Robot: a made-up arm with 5 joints.
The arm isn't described. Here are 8 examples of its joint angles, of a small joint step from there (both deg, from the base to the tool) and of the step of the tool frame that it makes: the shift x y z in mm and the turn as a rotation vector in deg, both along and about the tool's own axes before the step.
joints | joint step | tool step
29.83 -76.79 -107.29 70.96 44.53 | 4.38 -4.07 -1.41 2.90 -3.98 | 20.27 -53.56 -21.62 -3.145 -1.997 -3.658
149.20 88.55 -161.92 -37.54 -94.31 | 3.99 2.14 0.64 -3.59 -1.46 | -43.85 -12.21 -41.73 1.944 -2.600 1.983
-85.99 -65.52 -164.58 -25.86 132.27 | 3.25 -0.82 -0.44 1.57 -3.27 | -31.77 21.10 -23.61 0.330 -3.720 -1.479
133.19 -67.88 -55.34 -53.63 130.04 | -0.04 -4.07 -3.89 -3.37 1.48 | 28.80 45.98 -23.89 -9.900 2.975 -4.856
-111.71 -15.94 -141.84 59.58 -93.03 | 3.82 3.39 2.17 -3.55 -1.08 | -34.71 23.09 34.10 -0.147 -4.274 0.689
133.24 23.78 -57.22 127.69 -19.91 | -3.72 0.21 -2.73 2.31 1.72 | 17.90 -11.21 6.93 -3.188 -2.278 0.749
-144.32 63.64 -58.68 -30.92 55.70 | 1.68 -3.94 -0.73 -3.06 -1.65 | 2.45 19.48 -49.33 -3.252 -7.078 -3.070
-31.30 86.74 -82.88 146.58 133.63 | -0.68 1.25 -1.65 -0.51 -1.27 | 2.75 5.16 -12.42 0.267 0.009 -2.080
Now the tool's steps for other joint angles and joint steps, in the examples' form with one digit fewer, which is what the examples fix.
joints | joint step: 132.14 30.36 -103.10 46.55 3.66 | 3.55 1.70 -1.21 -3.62 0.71
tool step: -23.8 34.0 -11.1 0.38 -4.08 -1.28
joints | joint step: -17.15 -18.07 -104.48 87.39 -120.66 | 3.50 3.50 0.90 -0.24 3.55
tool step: -8.1 -11.4 41.0 -1.57 -4.14 1.30
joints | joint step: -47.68 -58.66 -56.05 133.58 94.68 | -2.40 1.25 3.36 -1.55 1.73
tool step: 5.1 13.2 2.1 0.63 2.98 4.08
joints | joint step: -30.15 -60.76 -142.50 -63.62 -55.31 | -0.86 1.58 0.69 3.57 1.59
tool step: 2.7 23.8 -15.3 -5.85 0.44 -1.63
